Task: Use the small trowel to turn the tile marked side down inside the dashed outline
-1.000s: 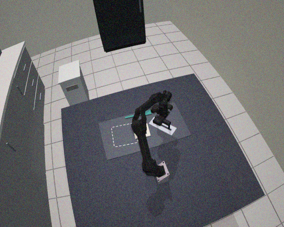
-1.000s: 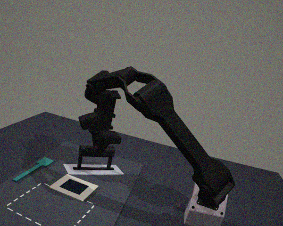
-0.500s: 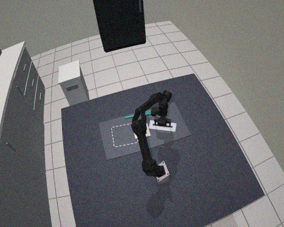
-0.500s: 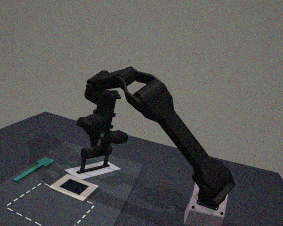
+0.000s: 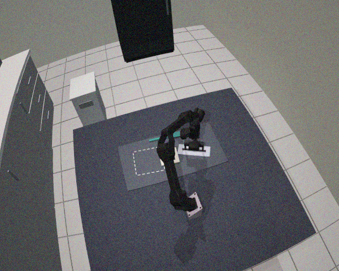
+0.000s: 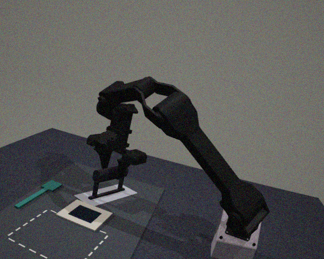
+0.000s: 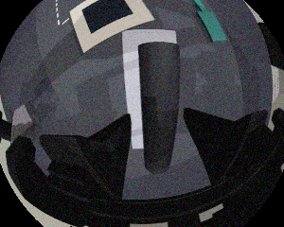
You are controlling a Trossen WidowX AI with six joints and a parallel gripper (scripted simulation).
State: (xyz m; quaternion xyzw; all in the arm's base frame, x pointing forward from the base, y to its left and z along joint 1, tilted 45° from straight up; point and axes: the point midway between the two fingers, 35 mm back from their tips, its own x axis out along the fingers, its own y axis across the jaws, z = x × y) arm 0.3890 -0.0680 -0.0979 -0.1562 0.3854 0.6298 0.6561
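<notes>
My gripper tip is now 30 mm above the trowel, 20 mm to the right of it and 10 mm short of it. Round my gripper tip: teal flat tool (150 mm ahead, 130 mm to the left, 60 mm below); tile (160 mm to the left, 60 mm below).
</notes>
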